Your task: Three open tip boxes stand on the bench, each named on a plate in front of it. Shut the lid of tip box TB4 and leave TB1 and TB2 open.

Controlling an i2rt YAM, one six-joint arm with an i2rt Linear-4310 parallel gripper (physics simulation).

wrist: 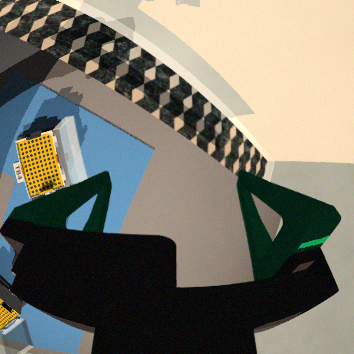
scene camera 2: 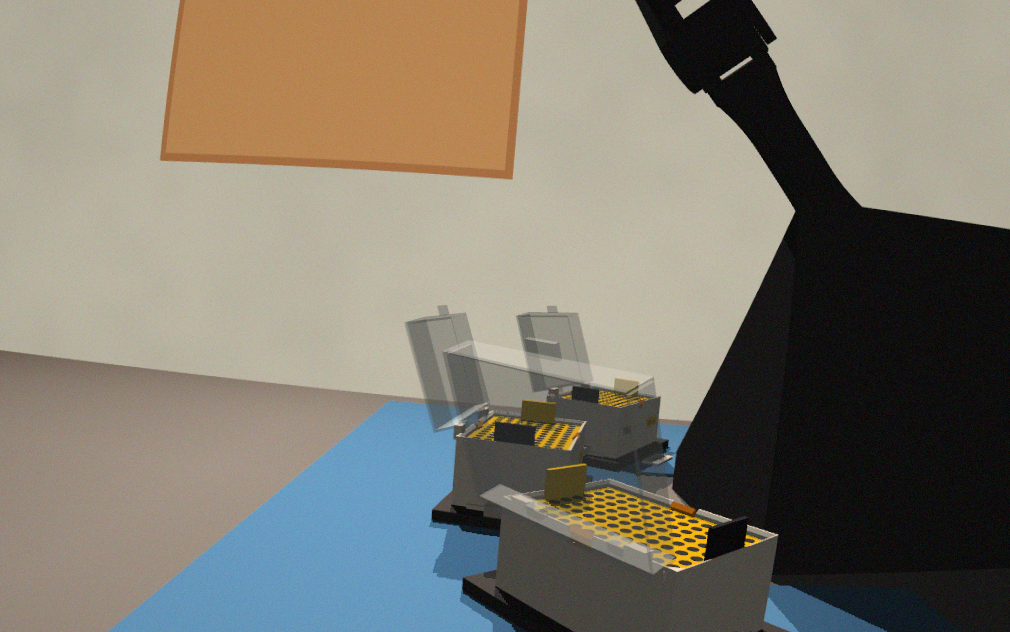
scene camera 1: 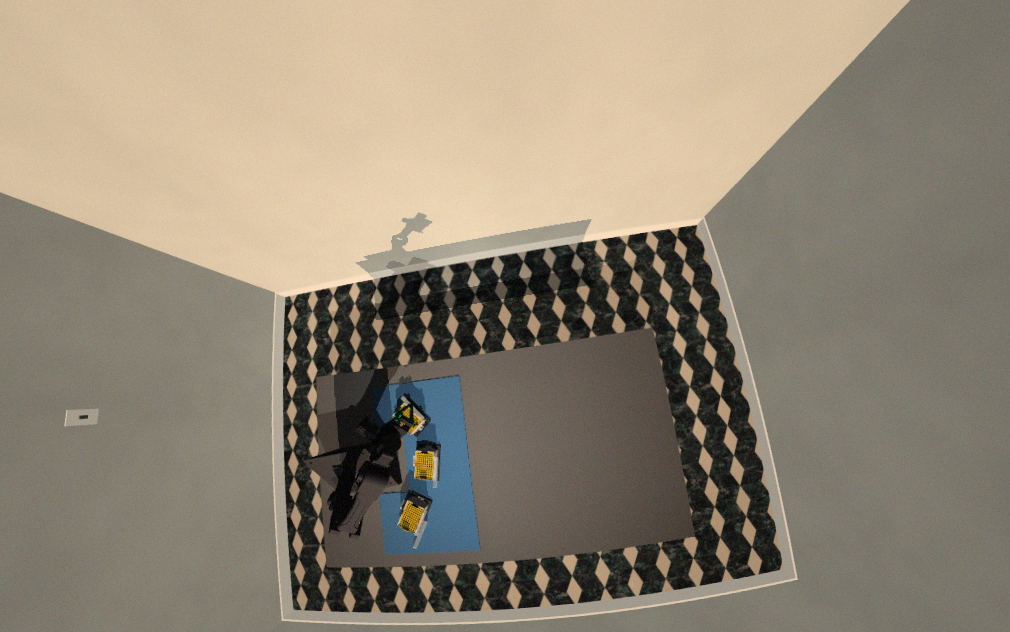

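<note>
Tip box TB4 (scene camera 1: 407, 428) (scene camera 2: 633, 588) (wrist: 41, 165) is the one nearest scene camera 2. Its name plate (wrist: 18, 171) reads in the wrist view. Its clear lid (scene camera 2: 551, 387) (wrist: 73, 150) stands open and upright along one side. The middle box (scene camera 1: 426, 463) (scene camera 2: 519, 471) (wrist: 7, 315) and the far box (scene camera 1: 411, 515) (scene camera 2: 618, 428) are also open, with raised lids; I cannot read their plates. My gripper (scene camera 1: 404, 414) (wrist: 173, 177) is open and empty, with green fingers. It shows over TB4 in scene camera 1, at a height I cannot tell, and does not show in scene camera 2.
The boxes stand in a row on a blue mat (scene camera 1: 455, 491) (scene camera 2: 297, 536) (wrist: 125, 155), on a grey-brown bench (scene camera 1: 573, 447) (wrist: 192, 225). The black arm base (scene camera 2: 878, 417) stands beside the row. A cork board (scene camera 2: 335, 81) hangs on the wall.
</note>
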